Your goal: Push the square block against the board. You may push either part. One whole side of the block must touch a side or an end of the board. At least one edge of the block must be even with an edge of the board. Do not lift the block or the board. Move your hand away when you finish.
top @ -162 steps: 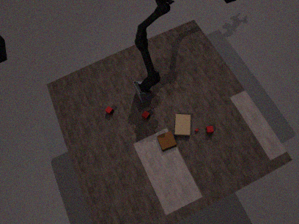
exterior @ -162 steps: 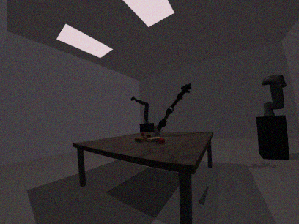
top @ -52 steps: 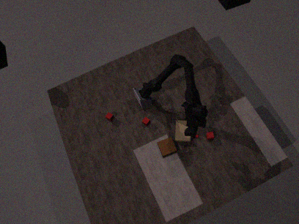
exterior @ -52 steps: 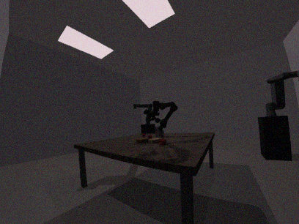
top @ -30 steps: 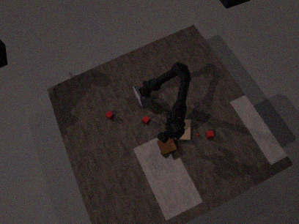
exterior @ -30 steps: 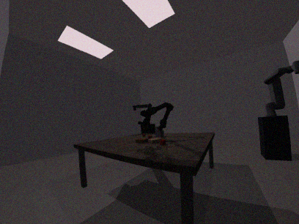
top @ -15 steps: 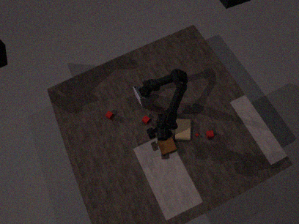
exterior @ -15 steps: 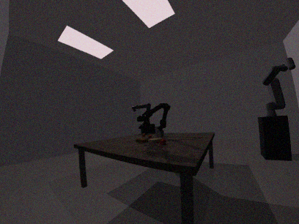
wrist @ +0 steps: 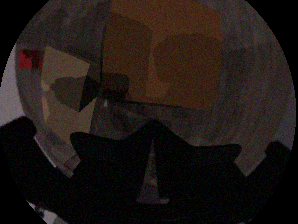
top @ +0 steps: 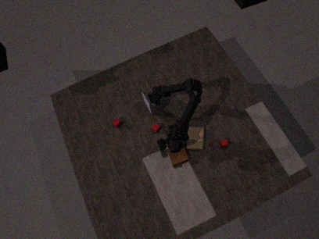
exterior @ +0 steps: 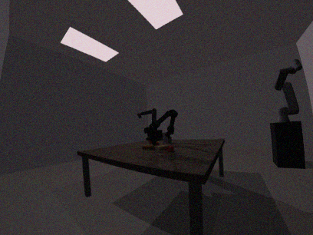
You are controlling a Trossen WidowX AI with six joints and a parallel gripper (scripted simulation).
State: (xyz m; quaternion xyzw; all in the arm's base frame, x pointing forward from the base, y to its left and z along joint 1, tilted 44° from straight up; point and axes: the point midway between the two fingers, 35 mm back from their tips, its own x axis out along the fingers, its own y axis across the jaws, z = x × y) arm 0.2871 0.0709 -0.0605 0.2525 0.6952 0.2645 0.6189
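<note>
The square block is 80 mm ahead of my gripper tip and 10 mm above it. The rest, counted from my gripper tip: tan board: 140 mm to the left, 20 mm ahead, 10 mm above; then tiny red piece: 210 mm to the left, 90 mm ahead.
</note>
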